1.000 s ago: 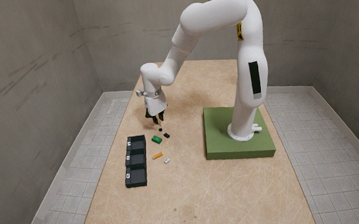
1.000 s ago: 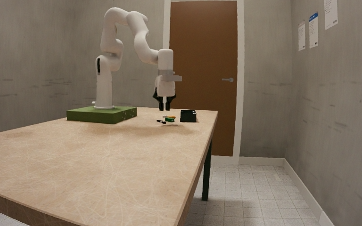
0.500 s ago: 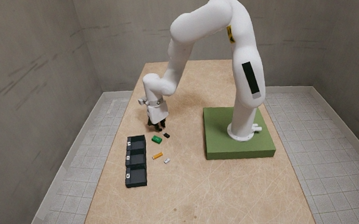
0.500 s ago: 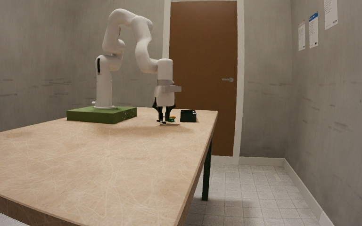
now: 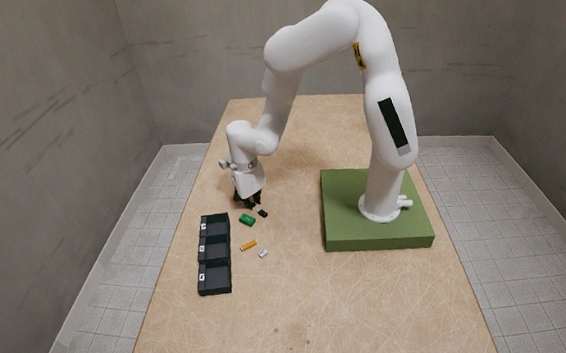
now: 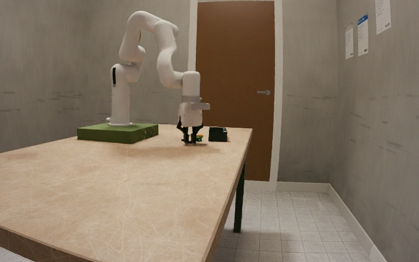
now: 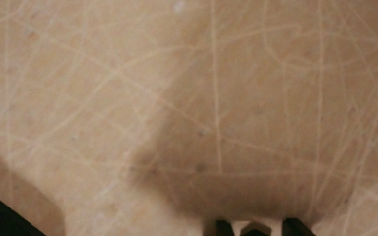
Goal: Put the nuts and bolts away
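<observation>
The small black nut lies 20 mm below my hand. From my hand the other things lie so: small piece (50 mm behind, 200 mm to the left, 10 mm below); then green block (20 mm ahead, 70 mm to the left, 10 mm below); then orange cylinder (10 mm behind, 170 mm to the left, 10 mm below).
</observation>
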